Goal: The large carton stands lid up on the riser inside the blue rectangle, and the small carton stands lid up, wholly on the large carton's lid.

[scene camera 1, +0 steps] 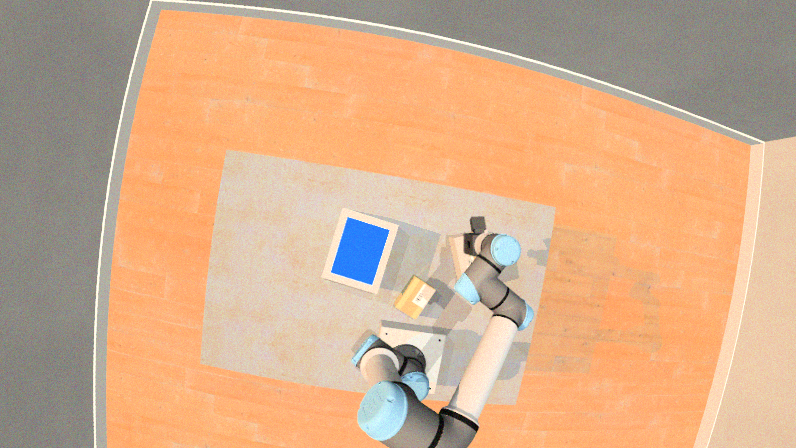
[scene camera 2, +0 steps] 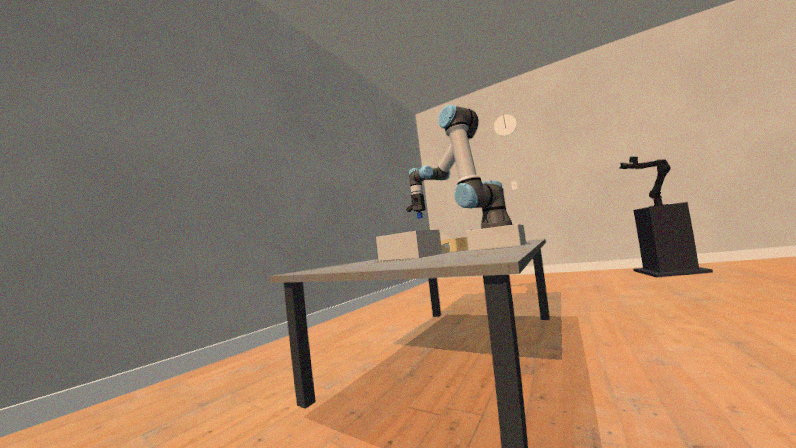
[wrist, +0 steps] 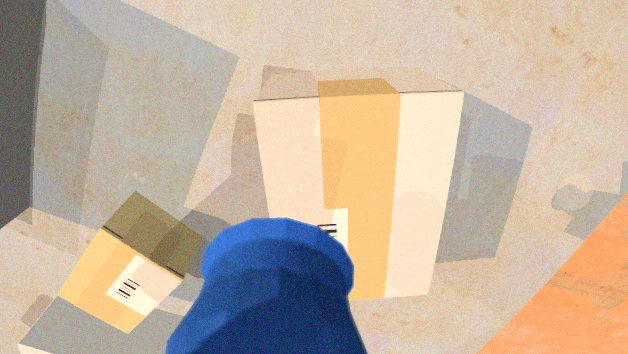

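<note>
The large carton [scene camera 1: 457,250] [wrist: 430,150] stands at the table's right, its taped and labelled face up. The arm partly covers it in scene camera 1; it does not show in scene camera 2. The small yellow carton [scene camera 1: 414,296] [scene camera 2: 457,243] [wrist: 120,280] stands on the table between the riser and the base block, its labelled face up. The riser [scene camera 1: 385,256] [scene camera 2: 398,246] bears the blue rectangle [scene camera 1: 360,250], with no carton on it. My blue suction cup [scene camera 2: 419,215] [wrist: 277,245] is open and empty, above the table near the large carton. The arm hides it in scene camera 1.
The arm's base stands on a white block [scene camera 1: 431,345] [scene camera 2: 495,236] at the table's near side. The forearm [scene camera 1: 487,361] reaches over the table's right part. The table [scene camera 1: 267,250] ends a little right of the large carton. Another arm on a black pedestal [scene camera 2: 668,239] stands apart.
</note>
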